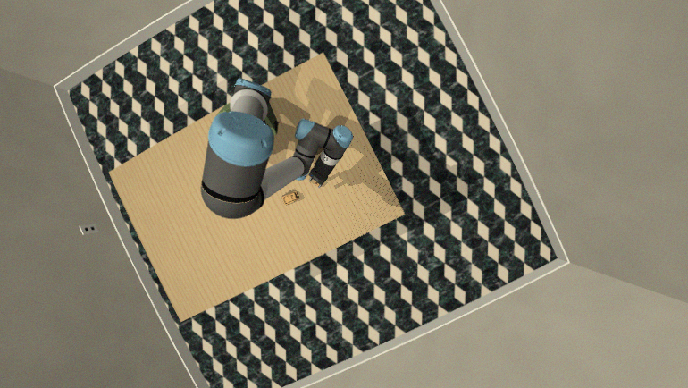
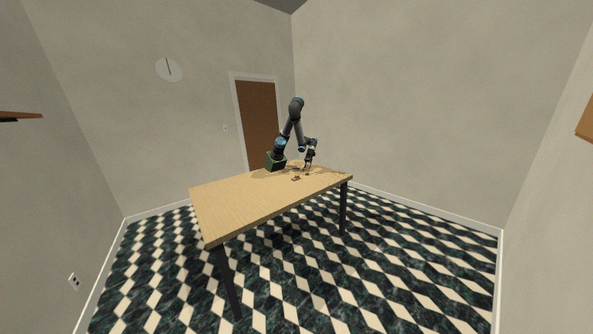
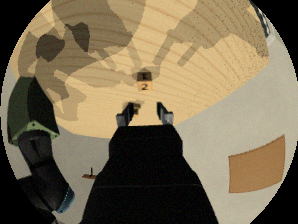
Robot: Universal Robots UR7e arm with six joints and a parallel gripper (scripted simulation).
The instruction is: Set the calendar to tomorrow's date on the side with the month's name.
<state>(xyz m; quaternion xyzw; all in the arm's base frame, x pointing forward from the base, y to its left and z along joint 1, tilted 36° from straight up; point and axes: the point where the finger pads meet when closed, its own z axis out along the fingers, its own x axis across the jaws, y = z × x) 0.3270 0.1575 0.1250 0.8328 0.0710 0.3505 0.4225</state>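
Right now my hand is 1 cm to the left of the wooden cube and 8 cm above it. Round my hand: wooden tray 1 cm ahead, 17 cm to the right, 8 cm below.
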